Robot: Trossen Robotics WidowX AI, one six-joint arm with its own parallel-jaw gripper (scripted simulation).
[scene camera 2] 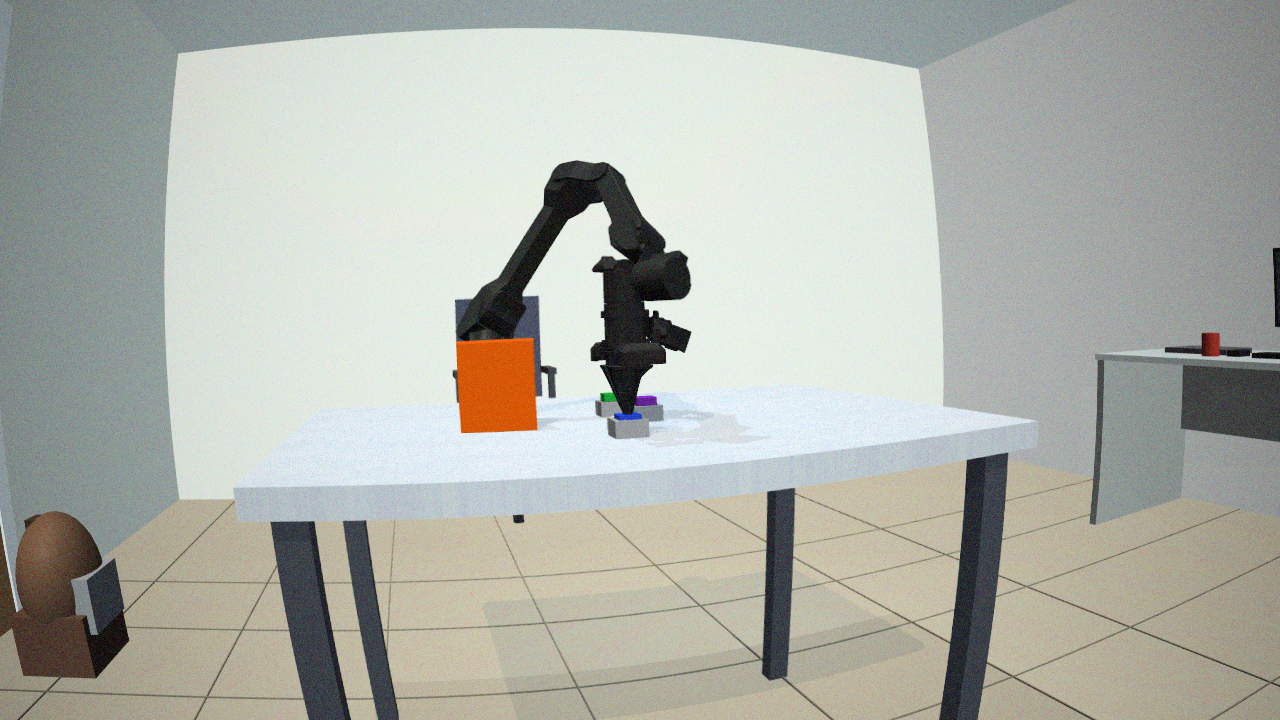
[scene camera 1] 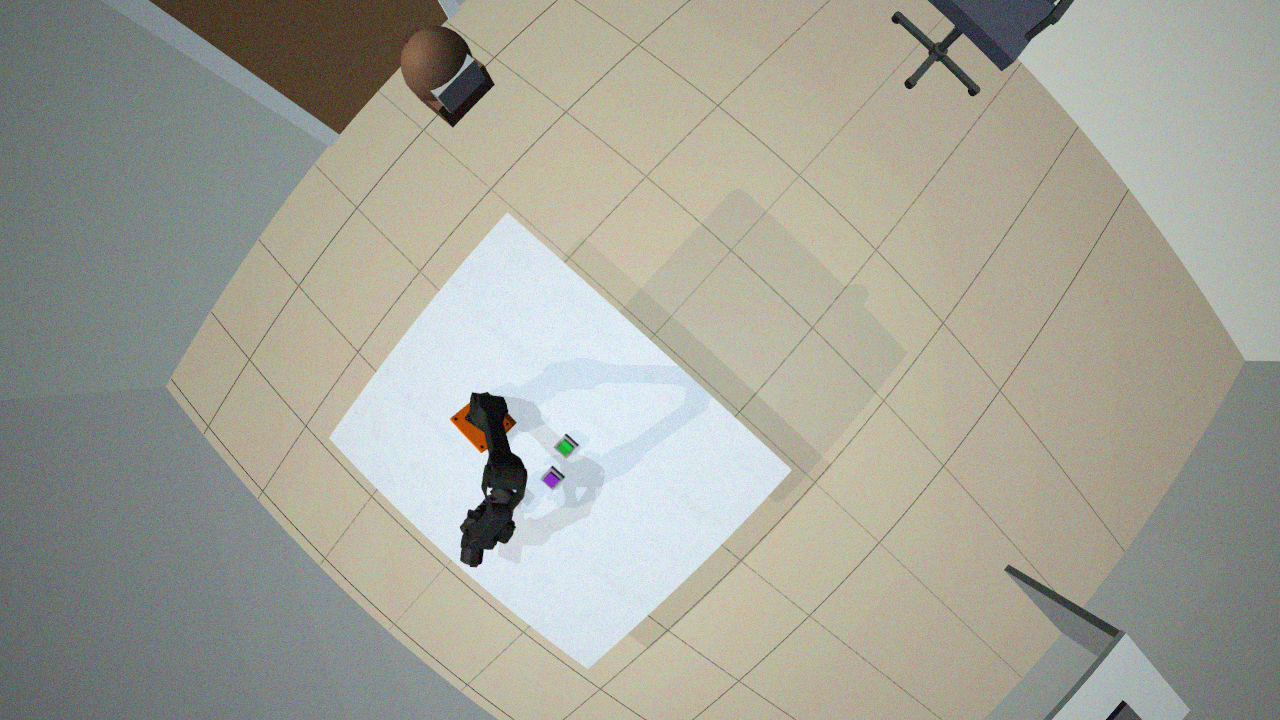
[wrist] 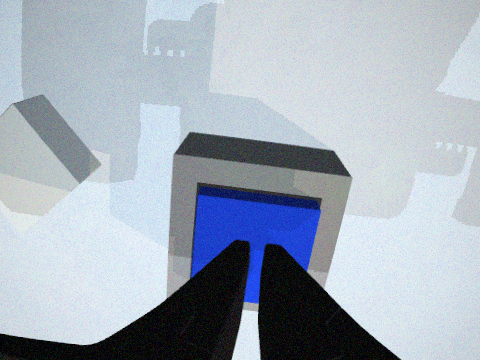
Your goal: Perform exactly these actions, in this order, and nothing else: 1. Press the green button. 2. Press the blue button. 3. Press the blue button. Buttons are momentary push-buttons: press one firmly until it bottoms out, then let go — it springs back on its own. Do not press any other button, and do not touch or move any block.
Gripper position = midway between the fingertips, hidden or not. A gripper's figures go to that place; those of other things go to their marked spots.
Labels:
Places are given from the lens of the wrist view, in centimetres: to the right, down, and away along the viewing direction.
gripper [wrist: 255, 257]: 0, 2, 10
blue button [wrist: 222, 216]: 0, 1, 10

